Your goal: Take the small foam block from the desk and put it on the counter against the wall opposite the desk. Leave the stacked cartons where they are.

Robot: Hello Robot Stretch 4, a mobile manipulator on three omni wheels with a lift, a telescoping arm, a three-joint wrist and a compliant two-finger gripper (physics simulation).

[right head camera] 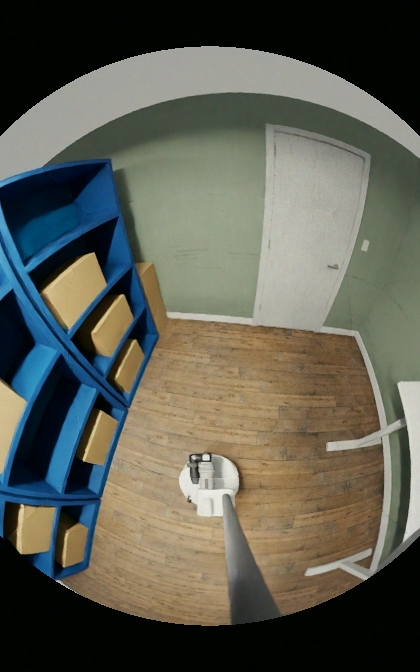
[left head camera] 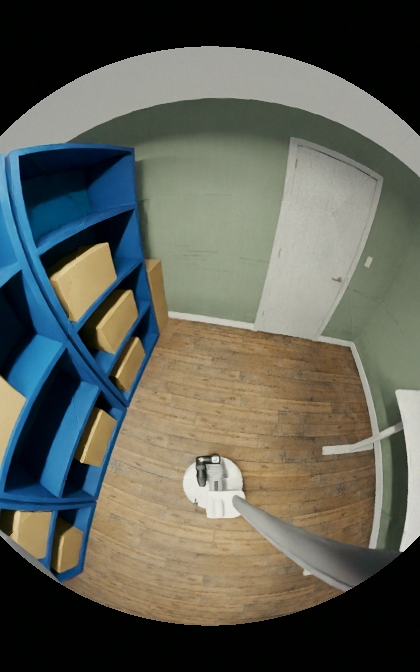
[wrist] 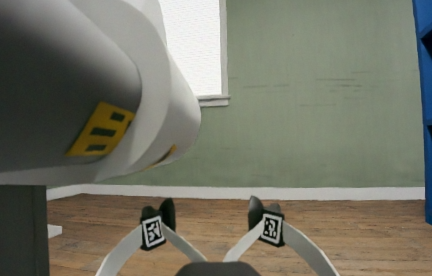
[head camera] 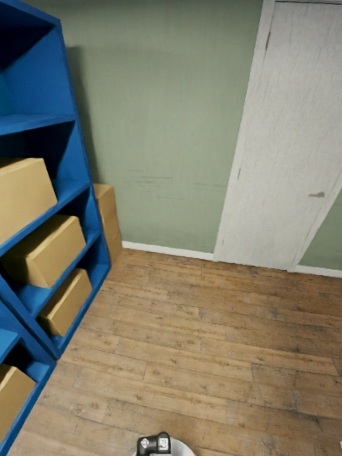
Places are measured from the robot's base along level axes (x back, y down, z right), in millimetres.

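Pixels of known places: hand, its tool point: (right head camera: 196, 500) (left head camera: 203, 502) (wrist: 211, 217).
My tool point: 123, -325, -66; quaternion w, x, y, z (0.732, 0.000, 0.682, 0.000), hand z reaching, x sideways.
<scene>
Behind a point stands the place of what it marks, as x, y, z.
My gripper (wrist: 212, 215) @(123, -325, -66) is open in the wrist view, with its two fingertips wide apart and no object between them. The small foam block does not show in these views. A white table (left head camera: 411, 465) @(183, -922, 922) (right head camera: 414, 450) @(105, -923, 944), which may be the desk, shows in part at the right edge of both side head views, with white legs. No counter can be made out. Tan cartons (head camera: 108, 220) @(-1647, -493, -567) (left head camera: 156, 292) @(-1651, -483, -566) (right head camera: 151, 295) @(-1643, -475, -567), apparently stacked, stand in the corner beyond the blue shelving.
Blue shelving (head camera: 84, 145) @(-1495, -1224, -582) (left head camera: 140, 215) (right head camera: 120, 235) @(-1475, -1218, -622) with several tan boxes lines the left side. A white door (head camera: 280, 140) @(-1573, -1281, 839) (left head camera: 315, 240) @(-1560, -1200, 903) (right head camera: 310, 230) @(-1550, -1184, 950) is in the green wall ahead. A table foot (left head camera: 345, 449) (right head camera: 350, 444) reaches over the wooden floor on the right.
</scene>
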